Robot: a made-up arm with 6 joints. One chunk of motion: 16 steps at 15 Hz.
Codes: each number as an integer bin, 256 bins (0 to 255) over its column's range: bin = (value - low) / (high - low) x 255, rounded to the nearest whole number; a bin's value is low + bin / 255 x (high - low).
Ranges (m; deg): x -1.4..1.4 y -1.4..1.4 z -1.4..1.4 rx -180..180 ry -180..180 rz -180..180
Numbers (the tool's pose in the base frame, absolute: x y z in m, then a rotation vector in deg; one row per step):
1: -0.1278 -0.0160 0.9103 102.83 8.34 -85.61
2: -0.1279 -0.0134 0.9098 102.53 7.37 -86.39
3: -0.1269 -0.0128 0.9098 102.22 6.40 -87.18
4: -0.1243 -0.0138 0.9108 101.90 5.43 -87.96
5: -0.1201 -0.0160 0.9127 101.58 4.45 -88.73
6: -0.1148 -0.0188 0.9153 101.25 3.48 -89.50
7: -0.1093 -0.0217 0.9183 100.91 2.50 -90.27
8: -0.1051 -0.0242 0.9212 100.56 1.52 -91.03
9: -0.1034 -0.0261 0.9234 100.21 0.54 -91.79
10: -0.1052 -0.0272 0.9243 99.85 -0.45 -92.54
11: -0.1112 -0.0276 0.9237 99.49 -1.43 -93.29
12: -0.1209 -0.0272 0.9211 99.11 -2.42 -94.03
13: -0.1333 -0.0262 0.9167 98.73 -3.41 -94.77
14: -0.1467 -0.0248 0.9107 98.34 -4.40 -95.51
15: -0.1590 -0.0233 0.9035 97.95 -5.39 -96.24
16: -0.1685 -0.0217 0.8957 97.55 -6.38 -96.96
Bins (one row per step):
1: 116 126 210 200 133 67
2: 116 126 210 200 133 66
3: 116 126 210 200 132 66
4: 116 126 210 200 131 65
5: 117 126 211 199 131 65
6: 117 126 211 199 130 64
7: 118 126 211 199 129 64
8: 118 125 211 199 129 63
9: 118 125 212 198 128 62
10: 118 125 212 198 127 62
11: 117 125 212 198 126 61
12: 116 125 211 198 126 61
13: 115 125 211 197 125 60
14: 114 125 210 197 124 60
15: 113 125 210 197 124 59
16: 112 126 209 197 123 59

